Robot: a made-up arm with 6 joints. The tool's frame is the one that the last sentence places.
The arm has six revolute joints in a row. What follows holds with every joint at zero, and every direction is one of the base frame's.
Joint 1 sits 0.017 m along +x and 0.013 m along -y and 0.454 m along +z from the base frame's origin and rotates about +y.
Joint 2 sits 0.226 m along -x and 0.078 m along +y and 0.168 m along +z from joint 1 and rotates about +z.
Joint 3 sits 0.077 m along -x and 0.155 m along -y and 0.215 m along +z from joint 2 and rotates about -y.
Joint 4 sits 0.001 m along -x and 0.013 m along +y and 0.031 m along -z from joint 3 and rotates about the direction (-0.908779, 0.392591, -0.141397).
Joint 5 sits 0.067 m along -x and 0.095 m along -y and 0.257 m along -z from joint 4 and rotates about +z.
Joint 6 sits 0.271 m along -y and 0.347 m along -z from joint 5 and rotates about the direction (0.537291, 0.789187, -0.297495).
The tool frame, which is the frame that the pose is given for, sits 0.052 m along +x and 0.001 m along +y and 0.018 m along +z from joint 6; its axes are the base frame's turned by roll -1.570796, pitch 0 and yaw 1.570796 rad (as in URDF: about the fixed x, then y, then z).
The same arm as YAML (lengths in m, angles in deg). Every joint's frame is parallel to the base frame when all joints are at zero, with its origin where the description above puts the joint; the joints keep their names.
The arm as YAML. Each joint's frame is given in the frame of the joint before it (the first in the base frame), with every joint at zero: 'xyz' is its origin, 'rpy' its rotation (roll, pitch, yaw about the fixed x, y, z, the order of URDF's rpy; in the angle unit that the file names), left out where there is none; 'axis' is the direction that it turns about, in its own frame. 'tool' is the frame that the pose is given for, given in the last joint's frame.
units:
  length: m
  angle: deg
joints:
  - name: joint 1
    type: revolute
    origin:
      xyz: [0.017, -0.013, 0.454]
    axis: [0.0, 1.0, 0.0]
  - name: joint 2
    type: revolute
    origin:
      xyz: [-0.226, 0.078, 0.168]
    axis: [0.0, 0.0, 1.0]
  - name: joint 3
    type: revolute
    origin:
      xyz: [-0.077, -0.155, 0.215]
    axis: [0.0, -1.0, 0.0]
  - name: joint 4
    type: revolute
    origin:
      xyz: [-0.001, 0.013, -0.031]
    axis: [-0.908779, 0.392591, -0.141397]
  - name: joint 5
    type: revolute
    origin:
      xyz: [-0.067, -0.095, -0.257]
    axis: [0.0, 0.0, 1.0]
  - name: joint 6
    type: revolute
    origin:
      xyz: [0.0, -0.271, -0.347]
    axis: [0.537291, 0.789187, -0.297495]
tool:
  origin:
    xyz: [0.052, 0.001, 0.018]
    rpy: [-90.0, 0.0, 90.0]

